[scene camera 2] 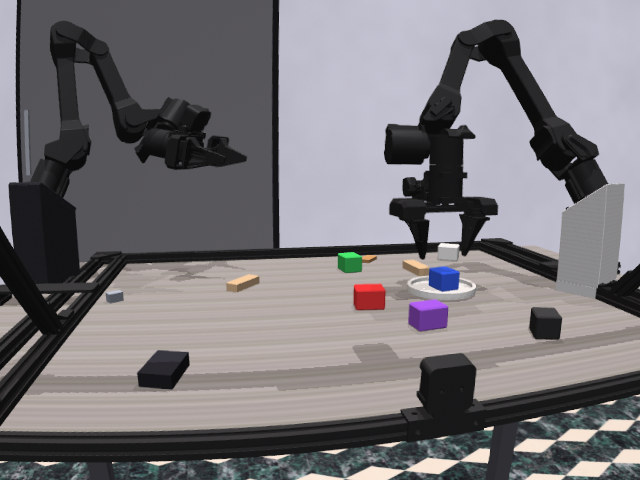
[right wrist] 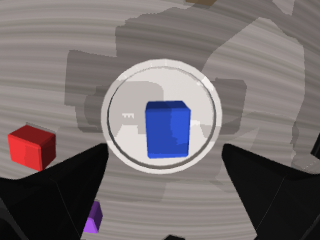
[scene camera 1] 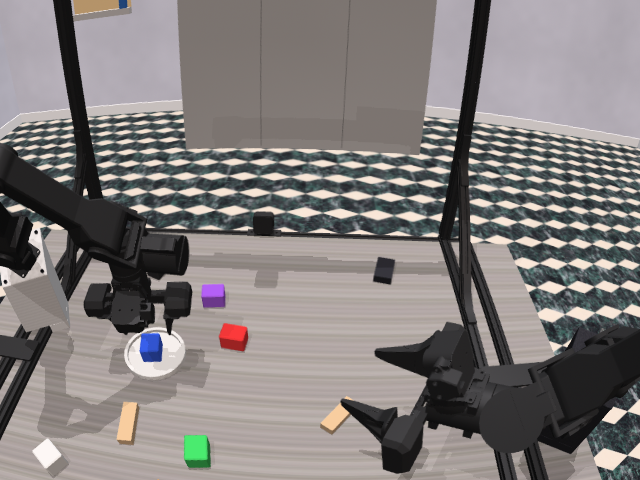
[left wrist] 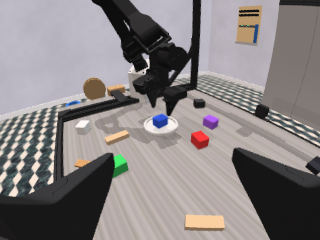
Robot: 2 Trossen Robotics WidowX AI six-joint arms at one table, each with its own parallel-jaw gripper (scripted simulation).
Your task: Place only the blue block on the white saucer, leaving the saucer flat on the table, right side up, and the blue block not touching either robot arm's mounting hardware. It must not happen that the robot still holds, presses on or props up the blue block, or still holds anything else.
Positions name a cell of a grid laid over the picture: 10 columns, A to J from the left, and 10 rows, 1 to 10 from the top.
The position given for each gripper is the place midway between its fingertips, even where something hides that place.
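Note:
A white saucer (scene camera 1: C8), (scene camera 2: G7), (right wrist: D6) is part of the scene, together with a purple block (scene camera 2: G7) and a blue block (right wrist: F6). The robot's right gripper (scene camera 2: G6), (right wrist: F7), (scene camera 1: C7), (left wrist: F5) is visible, and so is the left gripper (scene camera 1: F8), (scene camera 2: D4), (left wrist: F7).

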